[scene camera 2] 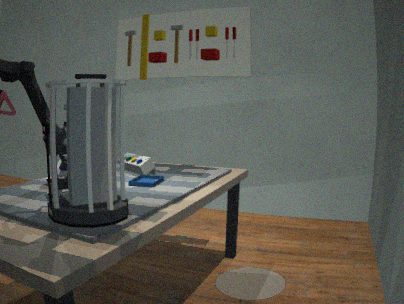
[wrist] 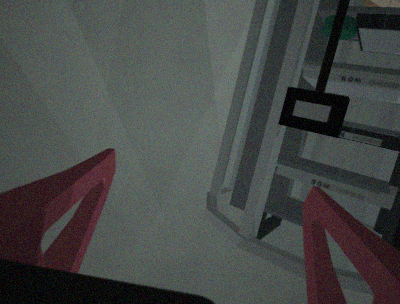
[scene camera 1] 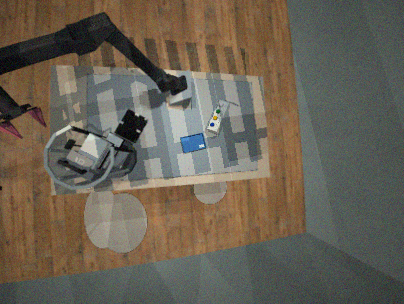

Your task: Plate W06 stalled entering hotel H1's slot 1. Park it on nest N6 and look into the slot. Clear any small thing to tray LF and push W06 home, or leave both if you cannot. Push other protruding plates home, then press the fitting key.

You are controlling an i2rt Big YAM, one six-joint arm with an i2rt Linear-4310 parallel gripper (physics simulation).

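My gripper is open and empty, at the left beside the caged round hotel. In the wrist view the hotel's edge and shelves lie at the right. A lower plate and an upper plate carry small upside-down labels, too blurred to read surely. A black square frame hangs on a rod before the shelves. Whether a small thing sits in slot 1 cannot be told. The blue tray and the key panel with coloured keys stand on the table.
A black notched holder stands just right of the hotel. The arm's dark base stands at the table's back, on a pale block. A green disc shows behind the hotel's bars. The tool poster hangs on the wall.
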